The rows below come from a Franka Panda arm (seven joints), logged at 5 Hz.
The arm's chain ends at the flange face. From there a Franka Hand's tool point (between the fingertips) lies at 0.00 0.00 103.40 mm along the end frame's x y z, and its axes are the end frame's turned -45 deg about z.
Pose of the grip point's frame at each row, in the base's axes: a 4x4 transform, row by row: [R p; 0 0 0 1], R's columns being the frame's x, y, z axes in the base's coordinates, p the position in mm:
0.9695, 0.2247, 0.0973, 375.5; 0.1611, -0.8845, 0.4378, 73.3; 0.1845, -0.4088, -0.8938, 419.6; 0, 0, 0, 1
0.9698, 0.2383, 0.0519, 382.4; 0.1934, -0.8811, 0.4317, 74.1; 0.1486, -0.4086, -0.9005, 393.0; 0, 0, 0, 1
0.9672, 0.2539, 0.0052, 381.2; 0.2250, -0.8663, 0.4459, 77.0; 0.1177, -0.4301, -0.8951, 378.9; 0, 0, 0, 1
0.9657, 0.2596, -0.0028, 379.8; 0.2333, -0.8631, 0.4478, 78.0; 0.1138, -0.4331, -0.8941, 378.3; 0, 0, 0, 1
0.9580, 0.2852, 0.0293, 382.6; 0.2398, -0.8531, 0.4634, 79.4; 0.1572, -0.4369, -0.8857, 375.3; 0, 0, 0, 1
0.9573, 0.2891, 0.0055, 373.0; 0.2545, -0.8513, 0.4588, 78.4; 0.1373, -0.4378, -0.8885, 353.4; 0, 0, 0, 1
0.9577, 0.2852, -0.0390, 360.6; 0.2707, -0.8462, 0.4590, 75.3; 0.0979, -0.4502, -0.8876, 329.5; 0, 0, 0, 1
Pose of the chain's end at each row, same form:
0.8444, -0.5267, 0.0973, 365.4; -0.5115, -0.7394, 0.4378, 28.0; -0.1586, -0.4195, -0.8938, 512.0; 0, 0, 0, 1
0.8543, -0.5172, 0.0519, 377.0; -0.4863, -0.7598, 0.4317, 29.5; -0.1838, -0.3940, -0.9005, 486.1; 0, 0, 0, 1
0.8634, -0.5044, 0.0052, 380.7; -0.4535, -0.7717, 0.4459, 30.9; -0.2209, -0.3874, -0.8951, 471.5; 0, 0, 0, 1
0.8664, -0.4993, -0.0028, 380.1; -0.4453, -0.7753, 0.4478, 31.7; -0.2258, -0.3867, -0.8941, 470.7; 0, 0, 0, 1
0.8791, -0.4757, 0.0293, 379.6; -0.4337, -0.7728, 0.4634, 31.5; -0.1978, -0.4201, -0.8857, 466.9; 0, 0, 0, 1
0.8813, -0.4725, 0.0055, 372.4; -0.4220, -0.7819, 0.4588, 31.0; -0.2125, -0.4067, -0.8885, 445.3; 0, 0, 0, 1
0.8789, -0.4755, -0.0390, 364.6; -0.4069, -0.7898, 0.4590, 27.8; -0.2491, -0.3876, -0.8876, 421.3; 0, 0, 0, 1

